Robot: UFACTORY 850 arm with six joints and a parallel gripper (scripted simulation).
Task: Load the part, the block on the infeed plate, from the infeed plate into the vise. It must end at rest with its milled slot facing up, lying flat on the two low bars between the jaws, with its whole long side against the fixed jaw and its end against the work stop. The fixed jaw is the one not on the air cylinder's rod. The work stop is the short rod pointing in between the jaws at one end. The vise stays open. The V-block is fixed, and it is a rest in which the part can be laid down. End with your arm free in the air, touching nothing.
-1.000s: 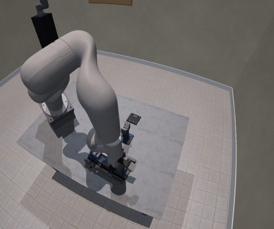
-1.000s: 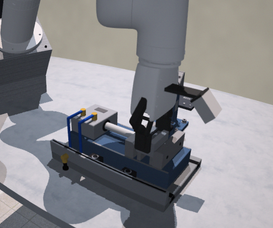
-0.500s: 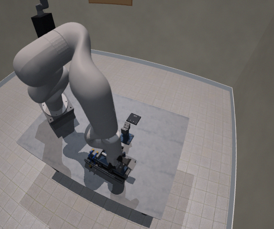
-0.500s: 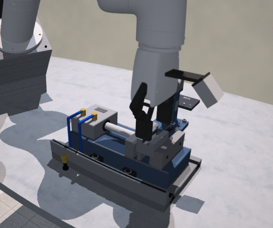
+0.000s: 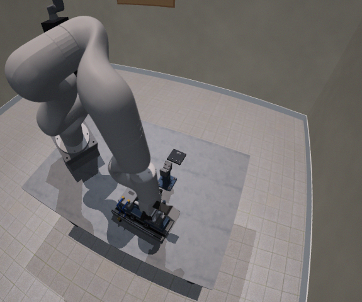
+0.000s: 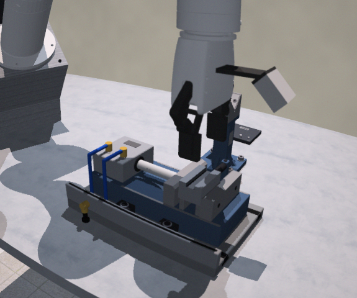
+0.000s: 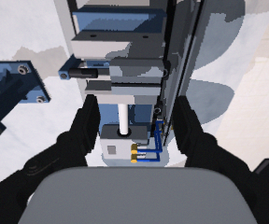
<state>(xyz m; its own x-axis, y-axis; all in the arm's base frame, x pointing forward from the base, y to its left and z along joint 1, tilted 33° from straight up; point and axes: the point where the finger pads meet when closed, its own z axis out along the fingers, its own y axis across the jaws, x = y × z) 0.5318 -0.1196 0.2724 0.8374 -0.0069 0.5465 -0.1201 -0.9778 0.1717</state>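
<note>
Now: the part 70 mm below my hand. Also, from my hand: black work stop: 80 mm below, 70 mm to the left, 10 mm ahead; then fixed jaw: 90 mm below, 30 mm ahead, 20 mm to the left; then moving jaw: 90 mm below, 30 mm behind, 20 mm to the left.
</note>
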